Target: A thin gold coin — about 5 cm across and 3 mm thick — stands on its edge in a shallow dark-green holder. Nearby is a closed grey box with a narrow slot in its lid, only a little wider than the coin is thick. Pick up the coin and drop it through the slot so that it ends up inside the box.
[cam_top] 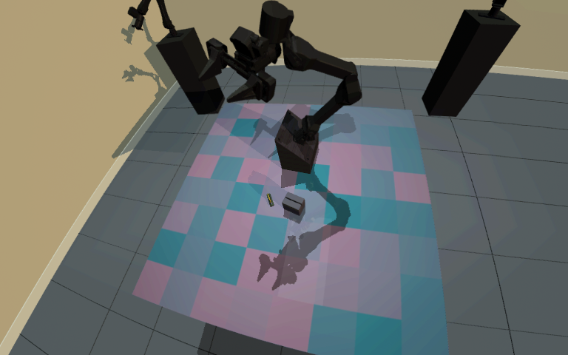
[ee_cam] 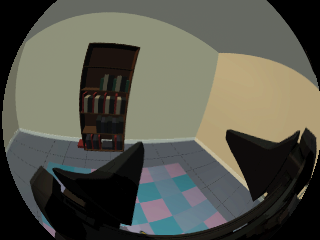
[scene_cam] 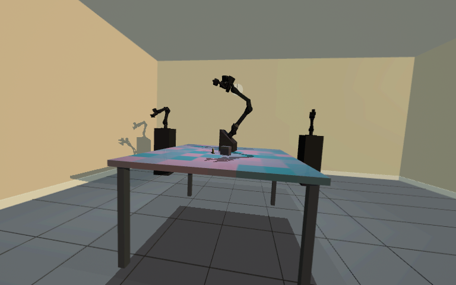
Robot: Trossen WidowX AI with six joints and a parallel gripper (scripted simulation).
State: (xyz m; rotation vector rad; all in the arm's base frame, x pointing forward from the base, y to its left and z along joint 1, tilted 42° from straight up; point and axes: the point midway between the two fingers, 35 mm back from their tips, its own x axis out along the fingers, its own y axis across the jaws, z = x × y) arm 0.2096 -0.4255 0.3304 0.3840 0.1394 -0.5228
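Right now my gripper tip is 40 mm past the gold coin, 10 mm to the left of it and 630 mm above it.
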